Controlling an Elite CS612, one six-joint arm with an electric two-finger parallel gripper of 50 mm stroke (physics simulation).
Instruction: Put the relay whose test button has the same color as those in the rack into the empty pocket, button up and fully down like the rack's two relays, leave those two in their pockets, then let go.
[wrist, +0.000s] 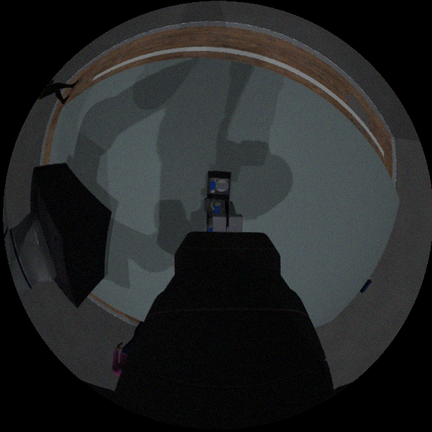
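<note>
The black rack (219, 174) lies near the middle of the view, partly hidden by the gripper. A relay (221, 186) with a blue button sits in its upper pocket, button up. A second relay (216, 205) with a blue button is in the middle of the row, close to the fingertips; its outline reaches slightly past the rack's left side, and I cannot tell if it is fully down. A third blue button (210, 230) shows at the lower end, mostly hidden by the gripper. My gripper (226, 208) is shut and empty, over or beside the right part of the middle relay; its height is unclear.
A large black block-shaped object (75, 230) stands at the left. The pale table top (330, 200) has a wooden border (210, 37) with a white strip along the far side. A pink object (118, 361) and a dark blue one (366, 286) lie beyond the table's edge. Arm shadows cross the table.
</note>
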